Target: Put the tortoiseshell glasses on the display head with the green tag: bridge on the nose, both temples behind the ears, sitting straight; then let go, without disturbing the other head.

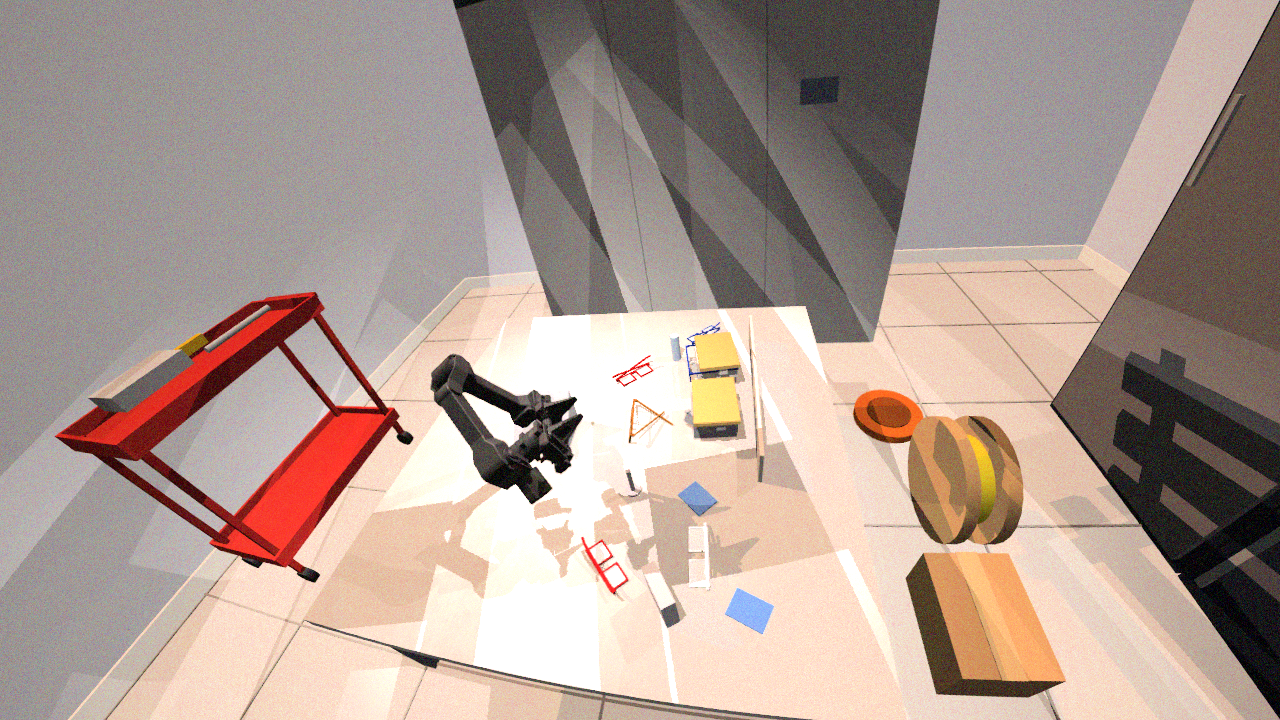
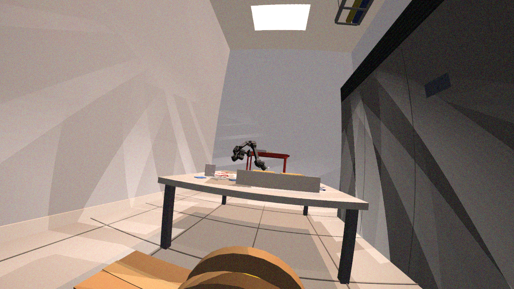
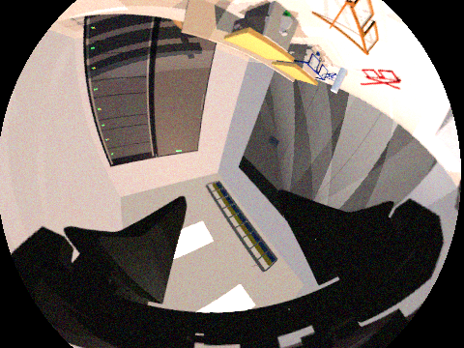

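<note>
Right now the small post is 28 cm below my gripper tip, 7 cm ahead of it and 1 cm to the right of it. Also, from my gripper tip: thin upright board: 41 cm ahead, 31 cm to the left, 25 cm below; grey display head: 26 cm ahead, 25 cm below, 20 cm to the left; grey block: 29 cm to the right, 25 cm below, 16 cm ahead.
</note>
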